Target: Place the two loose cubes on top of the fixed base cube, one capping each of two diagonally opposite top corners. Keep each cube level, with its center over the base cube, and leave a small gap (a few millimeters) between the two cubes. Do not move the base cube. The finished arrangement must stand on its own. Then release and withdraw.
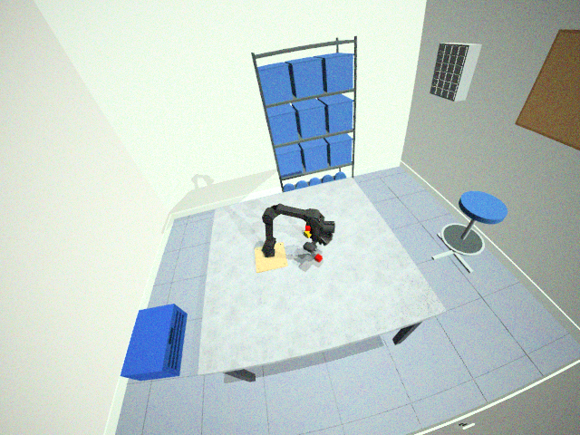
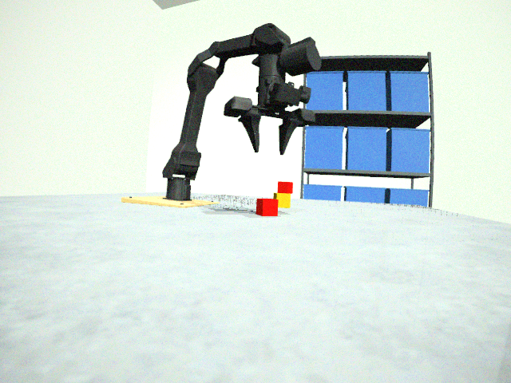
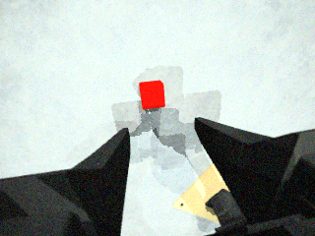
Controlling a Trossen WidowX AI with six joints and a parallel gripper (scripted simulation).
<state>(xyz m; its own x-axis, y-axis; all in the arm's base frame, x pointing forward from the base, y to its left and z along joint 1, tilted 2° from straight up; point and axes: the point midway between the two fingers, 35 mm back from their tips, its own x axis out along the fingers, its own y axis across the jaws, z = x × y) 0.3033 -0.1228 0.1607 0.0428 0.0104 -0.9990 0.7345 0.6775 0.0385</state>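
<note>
The yellow base cube is 20 mm behind my gripper tip, 220 mm to the left of it and 100 mm below it.
</note>
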